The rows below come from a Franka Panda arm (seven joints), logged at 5 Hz.
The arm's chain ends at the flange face. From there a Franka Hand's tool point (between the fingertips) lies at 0.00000 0.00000 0.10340 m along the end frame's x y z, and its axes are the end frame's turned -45 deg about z.
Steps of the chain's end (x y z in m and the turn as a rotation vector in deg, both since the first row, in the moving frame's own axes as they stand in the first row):
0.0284 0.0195 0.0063 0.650 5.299 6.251
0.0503 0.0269 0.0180 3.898 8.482 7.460
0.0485 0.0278 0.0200 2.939 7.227 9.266
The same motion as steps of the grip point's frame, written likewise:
0.0135 0.0402 0.0059 -3.287 4.207 6.251
0.0319 0.0614 0.0166 -3.241 8.754 7.460
0.0271 0.0604 0.0190 -3.032 7.188 9.266

